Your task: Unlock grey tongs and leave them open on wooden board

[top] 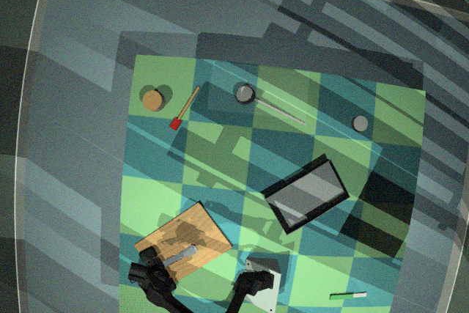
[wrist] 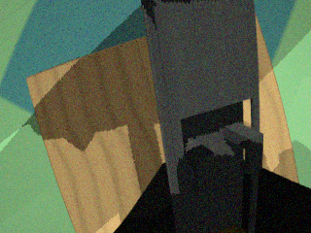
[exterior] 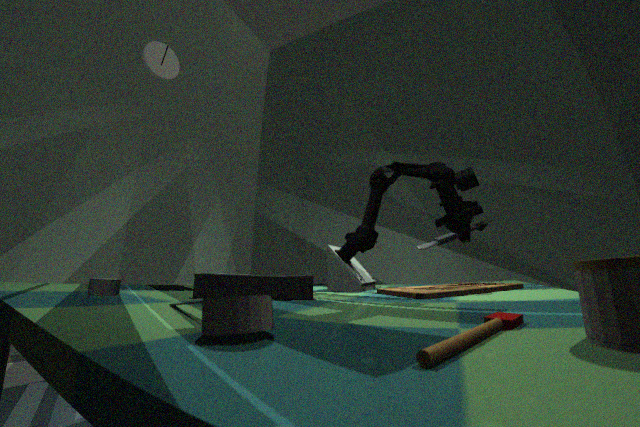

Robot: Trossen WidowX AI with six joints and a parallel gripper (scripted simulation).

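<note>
Now: the yellow lock piece 10 mm ahead of my gripper tip, 10 mm to the right of it and 30 mm above it. The rest, counted from my gripper tip: red-headed spatula: 600 mm ahead, 40 mm to the right, 140 mm below; wooden board: 40 mm ahead, 70 mm to the right, 140 mm below; roasting tin: 310 mm ahead, 580 mm to the right, 120 mm below.
</note>
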